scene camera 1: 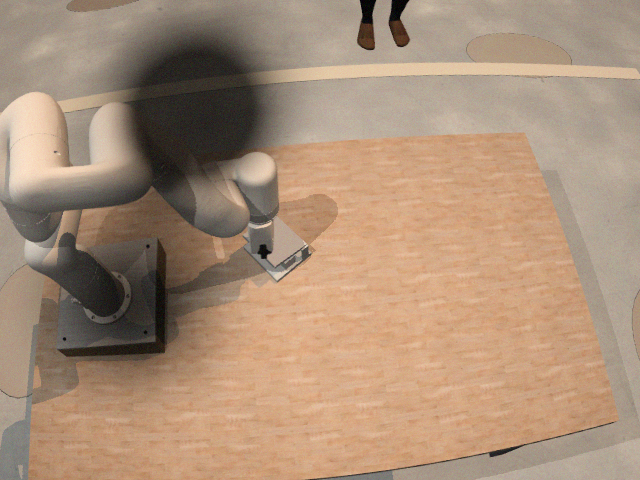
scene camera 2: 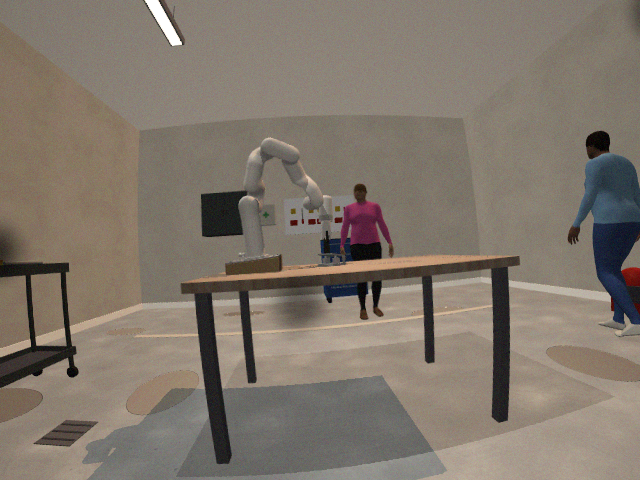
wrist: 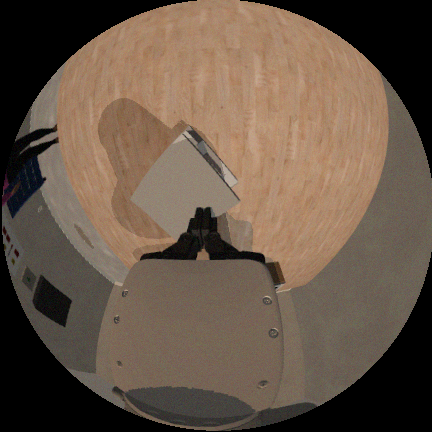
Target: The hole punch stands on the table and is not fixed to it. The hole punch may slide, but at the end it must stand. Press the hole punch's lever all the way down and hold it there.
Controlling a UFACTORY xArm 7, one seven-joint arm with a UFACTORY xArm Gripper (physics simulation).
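Places are measured from the arm's base along level axes (x ahead, y left, z up), in millimetres.
Where they show: gripper, fingertip midpoint: (scene camera 1: 264, 250) (scene camera 2: 327, 253) (wrist: 204, 216); arm's base, link origin: (scene camera 1: 108, 298) (scene camera 2: 256, 258).
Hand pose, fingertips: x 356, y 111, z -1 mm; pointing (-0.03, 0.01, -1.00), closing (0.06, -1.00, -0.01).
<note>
Each offset is from my fingertips to the centre of the thing. Level surfaces: height alone.
The hole punch {34 mm down, 23 mm ahead, 34 mm left} (scene camera 1: 279, 274) (scene camera 2: 337, 261) stands upright on the wooden table {68 mm down} (scene camera 1: 413, 310) (scene camera 2: 361, 268) (wrist: 300, 100). Its wide, flat grey lever {11 mm down, 21 mm ahead, 32 mm left} (scene camera 1: 285, 238) (wrist: 180, 185) covers most of the base. In the scene camera 2 view the lever looks nearly level, with a narrow gap above the base; whether it is all the way down I cannot tell. My gripper (scene camera 1: 264, 252) (scene camera 2: 326, 251) (wrist: 204, 216) is shut and empty, pointing down. Its black fingertips are at the lever's near part and look to be touching it; the contact itself is hidden.
The arm's dark base block (scene camera 1: 111, 299) (scene camera 2: 253, 264) stands on the table to the left of the hole punch. A person in a pink top (scene camera 2: 364, 222) stands behind the table, near a blue cabinet (scene camera 2: 336, 292). Another person in light blue (scene camera 2: 611, 191) is at the right. A dark cart (scene camera 2: 36, 268) stands at the left.
</note>
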